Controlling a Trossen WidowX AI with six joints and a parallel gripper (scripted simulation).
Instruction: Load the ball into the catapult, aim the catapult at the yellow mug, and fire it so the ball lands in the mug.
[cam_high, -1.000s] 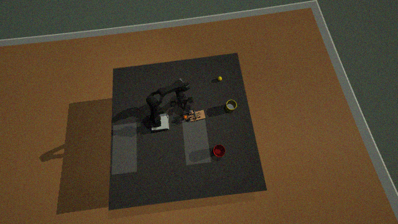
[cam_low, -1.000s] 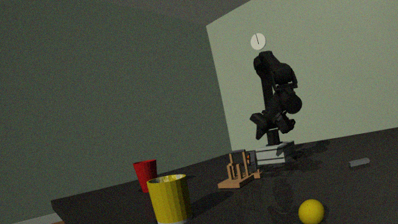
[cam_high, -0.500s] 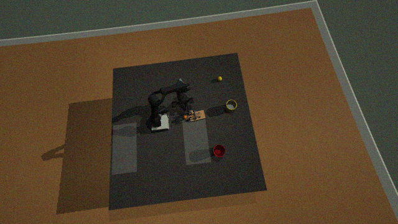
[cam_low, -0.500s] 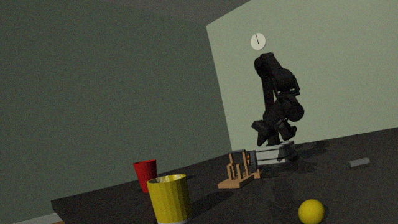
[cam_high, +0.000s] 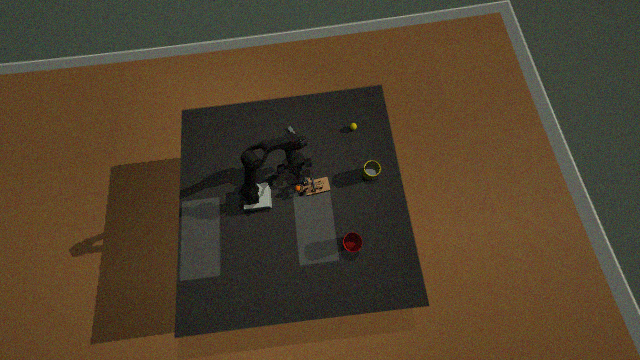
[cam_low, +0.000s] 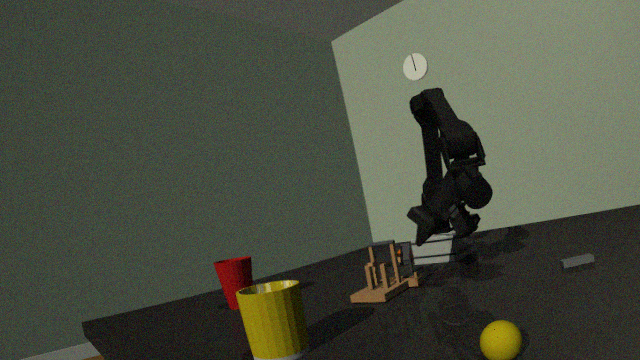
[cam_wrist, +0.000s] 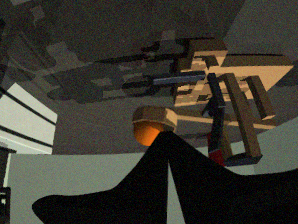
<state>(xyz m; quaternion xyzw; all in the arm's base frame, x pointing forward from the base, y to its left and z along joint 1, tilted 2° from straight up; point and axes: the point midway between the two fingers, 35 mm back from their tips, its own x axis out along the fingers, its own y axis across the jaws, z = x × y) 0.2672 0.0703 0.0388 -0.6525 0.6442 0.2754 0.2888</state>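
Right now the orange ball is 10 mm behind my gripper tip, 50 mm to the right of it and 20 mm below it. From my gripper tip the other things lie so: yellow mug: 410 mm ahead, 40 mm to the right, 50 mm below; then grey block: 10 mm ahead, 330 mm to the left, 70 mm below; then wooden catapult: 60 mm ahead, 30 mm to the right, 30 mm below.
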